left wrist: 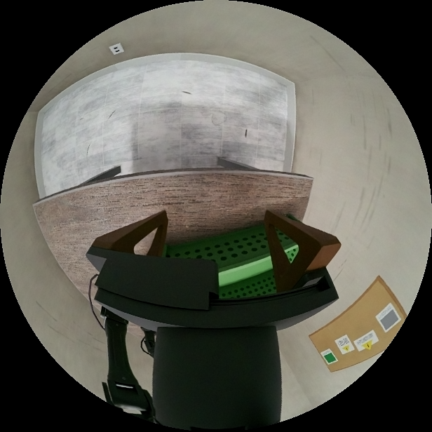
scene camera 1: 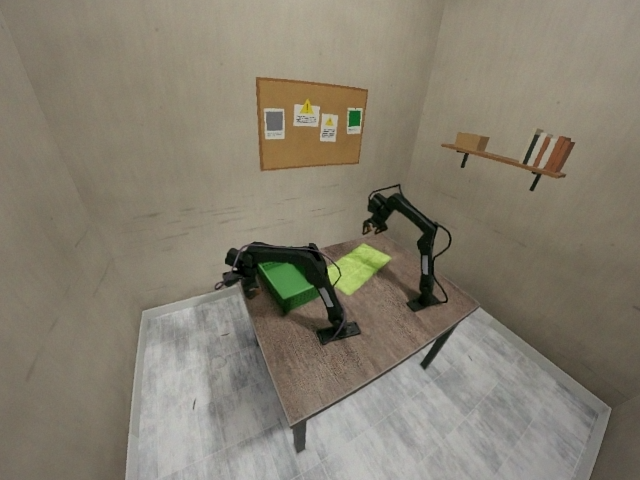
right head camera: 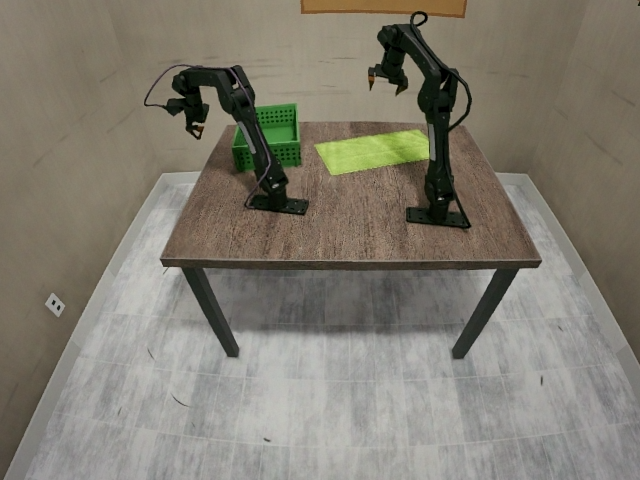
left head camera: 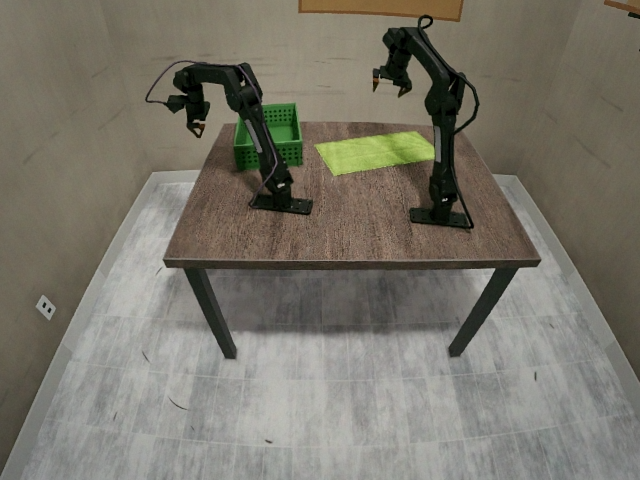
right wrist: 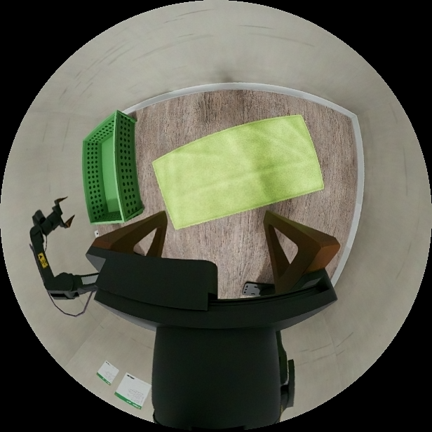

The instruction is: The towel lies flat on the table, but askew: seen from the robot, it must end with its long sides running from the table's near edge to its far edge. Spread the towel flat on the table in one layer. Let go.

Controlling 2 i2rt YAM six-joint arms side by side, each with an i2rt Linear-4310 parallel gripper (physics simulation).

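Note:
A lime-green towel (left head camera: pixel 374 150) (right head camera: pixel 372 150) (scene camera 1: pixel 359 267) (right wrist: pixel 240 170) lies flat on the table, its long sides running mostly left to right and slanting a little in the head views; faint creases show on it. My right gripper (left head camera: pixel 388 91) (right head camera: pixel 384 88) (scene camera 1: pixel 374 231) (right wrist: pixel 215 215) is open and empty, high above the table over the towel's area. My left gripper (left head camera: pixel 197 130) (right head camera: pixel 196 132) (left wrist: pixel 215 215) is open and empty, raised beyond the table's left side, away from the towel. In the left head camera the right arm hides the towel's right end.
A green perforated basket (left head camera: pixel 268 153) (right head camera: pixel 267 155) (scene camera 1: pixel 289 286) (left wrist: pixel 220 250) (right wrist: pixel 127 172) stands on the table (left head camera: pixel 330 227) left of the towel, behind the left arm. The two arm bases are bolted near the table's front. A corkboard (scene camera 1: pixel 310 155) hangs on the back wall.

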